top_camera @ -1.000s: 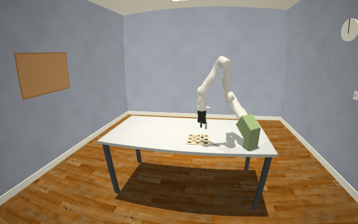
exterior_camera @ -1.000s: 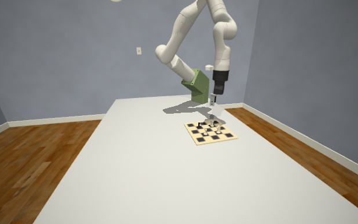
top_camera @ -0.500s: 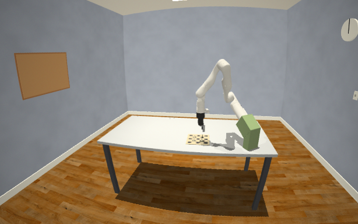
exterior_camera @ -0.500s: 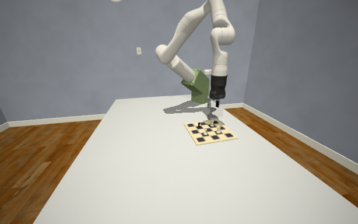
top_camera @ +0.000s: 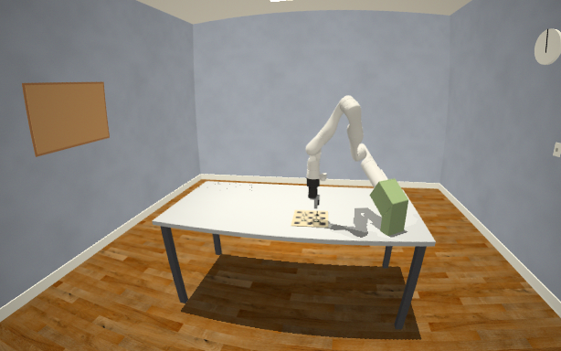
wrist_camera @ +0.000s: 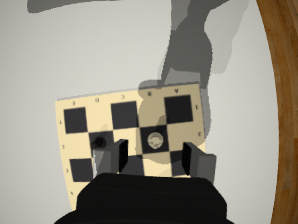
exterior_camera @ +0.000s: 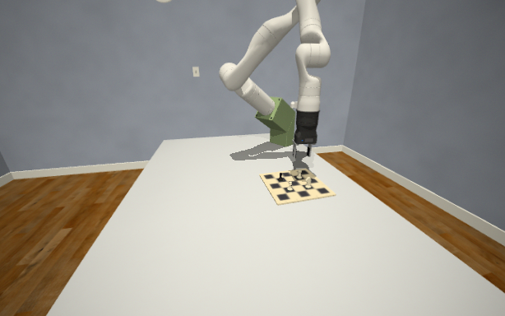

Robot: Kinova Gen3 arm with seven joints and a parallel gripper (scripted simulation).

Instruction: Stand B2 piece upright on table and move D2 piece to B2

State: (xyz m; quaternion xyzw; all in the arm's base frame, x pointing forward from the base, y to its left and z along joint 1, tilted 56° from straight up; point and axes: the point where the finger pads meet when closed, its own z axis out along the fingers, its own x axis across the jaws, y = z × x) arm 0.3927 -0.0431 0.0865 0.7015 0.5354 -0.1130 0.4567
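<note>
Now: hand 100 mm above the pale piece. From my hand the other things lie so: small chessboard (20 mm ahead, 50 mm to the right, 110 mm below); black piece (30 mm behind, 80 mm to the right, 100 mm below).
</note>
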